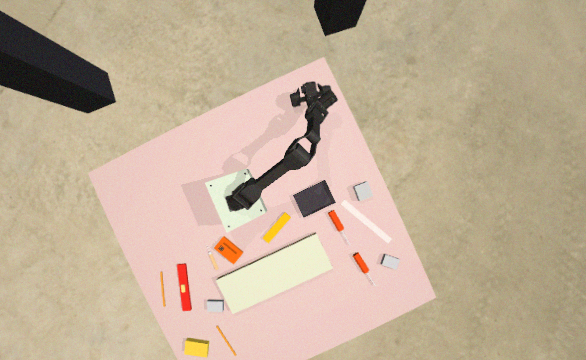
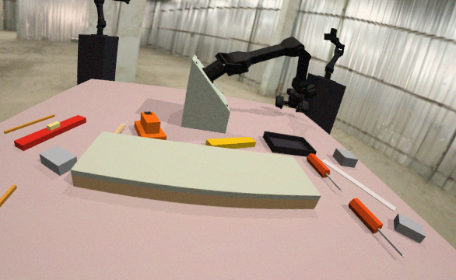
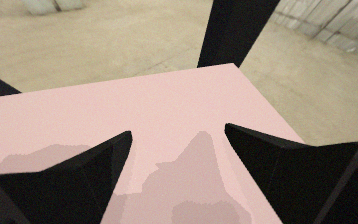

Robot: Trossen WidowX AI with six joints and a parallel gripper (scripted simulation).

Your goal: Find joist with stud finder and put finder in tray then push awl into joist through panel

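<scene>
Right now the orange stud finder is 620 mm to the right of my gripper tip, 590 mm ahead of it and 30 mm above it. From my gripper tip the other things lie so: white strip (700 mm ahead, 50 mm to the left, 10 mm below); then yellow ruler (580 mm ahead, 360 mm to the right, 10 mm below); then dark tray (510 mm ahead, 150 mm to the right).
</scene>
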